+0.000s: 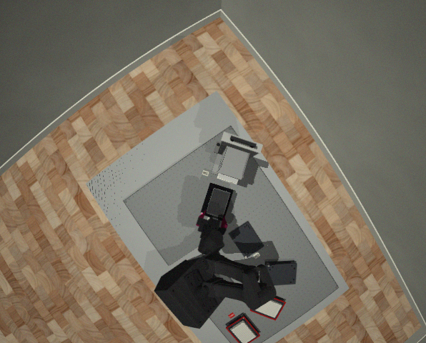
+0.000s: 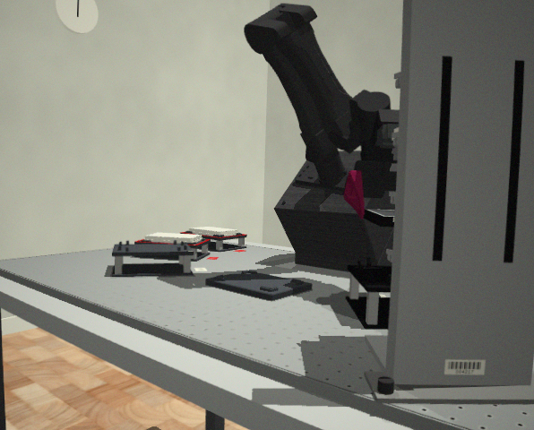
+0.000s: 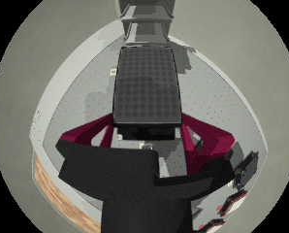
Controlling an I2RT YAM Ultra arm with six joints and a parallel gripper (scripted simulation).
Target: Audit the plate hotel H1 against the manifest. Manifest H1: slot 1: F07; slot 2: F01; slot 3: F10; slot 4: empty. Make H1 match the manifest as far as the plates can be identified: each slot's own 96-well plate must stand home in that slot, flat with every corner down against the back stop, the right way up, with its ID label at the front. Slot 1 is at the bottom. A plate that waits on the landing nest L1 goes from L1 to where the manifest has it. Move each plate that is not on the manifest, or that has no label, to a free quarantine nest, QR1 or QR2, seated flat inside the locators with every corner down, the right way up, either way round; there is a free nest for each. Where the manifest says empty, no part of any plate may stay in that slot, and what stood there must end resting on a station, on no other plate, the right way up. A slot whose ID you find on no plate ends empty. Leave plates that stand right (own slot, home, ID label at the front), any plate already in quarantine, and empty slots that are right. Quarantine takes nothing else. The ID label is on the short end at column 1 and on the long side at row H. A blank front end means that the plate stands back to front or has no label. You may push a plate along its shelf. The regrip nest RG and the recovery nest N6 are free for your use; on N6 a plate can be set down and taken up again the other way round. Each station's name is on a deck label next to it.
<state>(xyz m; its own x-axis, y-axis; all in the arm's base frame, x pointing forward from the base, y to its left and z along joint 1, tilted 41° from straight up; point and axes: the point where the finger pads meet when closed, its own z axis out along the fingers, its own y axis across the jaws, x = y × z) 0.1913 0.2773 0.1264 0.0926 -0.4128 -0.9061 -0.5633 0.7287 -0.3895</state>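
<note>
Right now my hand is 40 mm to the right of the dark 96-well plate and 40 mm short of it. Also, from my hand: N6 deck label: 320 mm to the right, 150 mm below, 110 mm ahead; H1 deck label: 190 mm to the left, 150 mm below, 40 mm ahead; grey hotel back wall: 230 mm to the left, 200 mm ahead, 50 mm above.
</note>
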